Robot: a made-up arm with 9 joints. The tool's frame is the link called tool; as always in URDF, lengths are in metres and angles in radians.
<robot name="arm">
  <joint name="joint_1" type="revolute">
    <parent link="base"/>
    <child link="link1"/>
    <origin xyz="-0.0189 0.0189 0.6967" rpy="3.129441 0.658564 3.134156"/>
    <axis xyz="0 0 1"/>
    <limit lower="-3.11" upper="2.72"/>
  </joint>
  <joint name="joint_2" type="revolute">
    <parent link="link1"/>
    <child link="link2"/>
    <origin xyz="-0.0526 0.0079 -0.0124" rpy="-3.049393 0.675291 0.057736"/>
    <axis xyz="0 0 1"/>
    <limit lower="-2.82" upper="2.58"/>
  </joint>
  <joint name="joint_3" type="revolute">
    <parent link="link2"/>
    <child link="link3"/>
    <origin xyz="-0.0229 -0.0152 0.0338" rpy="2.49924 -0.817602 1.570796"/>
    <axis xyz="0 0 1"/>
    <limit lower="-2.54" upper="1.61"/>
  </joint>
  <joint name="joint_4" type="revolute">
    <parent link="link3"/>
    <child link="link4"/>
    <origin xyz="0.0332 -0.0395 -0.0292" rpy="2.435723 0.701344 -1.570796"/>
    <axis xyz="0 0 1"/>
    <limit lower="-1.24" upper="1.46"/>
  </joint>
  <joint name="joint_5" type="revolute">
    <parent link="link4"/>
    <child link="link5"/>
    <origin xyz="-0.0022 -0.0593 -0.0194" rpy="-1.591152 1.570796 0"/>
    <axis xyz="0 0 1"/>
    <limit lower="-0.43" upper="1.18"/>
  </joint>
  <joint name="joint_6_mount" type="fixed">
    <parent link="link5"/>
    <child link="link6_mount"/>
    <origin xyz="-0.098 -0.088 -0.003" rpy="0 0 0"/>
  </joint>
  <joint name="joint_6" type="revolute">
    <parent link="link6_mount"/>
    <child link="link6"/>
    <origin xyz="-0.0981 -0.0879 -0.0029" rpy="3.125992 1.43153 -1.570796"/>
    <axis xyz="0 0 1"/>
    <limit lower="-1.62" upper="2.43"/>
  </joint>
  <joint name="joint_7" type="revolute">
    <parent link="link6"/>
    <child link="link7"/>
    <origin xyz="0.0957 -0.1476 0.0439" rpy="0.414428 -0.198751 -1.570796"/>
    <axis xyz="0 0 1"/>
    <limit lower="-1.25" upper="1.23"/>
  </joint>
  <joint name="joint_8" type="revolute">
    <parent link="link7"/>
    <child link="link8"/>
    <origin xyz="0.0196 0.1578 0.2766" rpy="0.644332 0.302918 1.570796"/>
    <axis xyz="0 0 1"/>
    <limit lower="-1.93" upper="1"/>
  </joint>
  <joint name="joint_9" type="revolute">
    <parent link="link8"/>
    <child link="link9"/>
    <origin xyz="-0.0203 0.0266 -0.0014" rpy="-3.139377 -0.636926 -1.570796"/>
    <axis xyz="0 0 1"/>
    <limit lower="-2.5" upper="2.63"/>
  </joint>
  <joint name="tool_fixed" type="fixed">
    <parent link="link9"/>
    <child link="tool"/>
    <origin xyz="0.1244 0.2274 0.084" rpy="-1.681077 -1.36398 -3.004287"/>
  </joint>
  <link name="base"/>
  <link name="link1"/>
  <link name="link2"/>
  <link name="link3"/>
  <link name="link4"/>
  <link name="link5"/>
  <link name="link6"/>
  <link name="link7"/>
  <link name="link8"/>
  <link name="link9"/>
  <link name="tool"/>
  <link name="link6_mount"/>
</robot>
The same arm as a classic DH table. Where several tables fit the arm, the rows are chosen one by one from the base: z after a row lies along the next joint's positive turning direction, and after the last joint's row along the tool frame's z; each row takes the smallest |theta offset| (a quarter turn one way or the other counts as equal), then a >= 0, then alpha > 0; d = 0 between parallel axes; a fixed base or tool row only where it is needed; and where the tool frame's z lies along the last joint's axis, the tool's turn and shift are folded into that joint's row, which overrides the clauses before.
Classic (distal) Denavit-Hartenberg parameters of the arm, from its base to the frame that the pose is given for. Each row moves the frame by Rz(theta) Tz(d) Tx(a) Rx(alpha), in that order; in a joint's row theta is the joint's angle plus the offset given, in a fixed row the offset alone. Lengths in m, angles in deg.
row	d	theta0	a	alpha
base (fixed)	0.6726	-89.29	-0.0191	-142.26
joint_1	0.0227	-4.21	-0.0032	141.01
joint_2	0.1005	37.72	0.0051	123.21
joint_3	-0.0974	-66.45	0.0115	125.55
joint_4	-0.0812	-51.31	-0.0034	-90
joint_5	-0.0894	-89.1	0.1988	97.98
joint_6	0.1698	-24.05	-0.0955	-26.19
joint_7	-0.1484	-41.77	0.1394	40.26
joint_8	0.0808	-27.28	-0.0202	143.51
joint_9	0.0341	-88.15	-0.131	-91.3
tool (fixed)	-0.2237	-78.22	0	0
Joint limits (deg, base to tool): -178.19..155.84 -161.57..147.82 -145.53..92.25 -71.05..83.65 -24.64..67.61 -92.82..139.23 -71.62..70.47 -110.58..57.3 -143.24..150.69

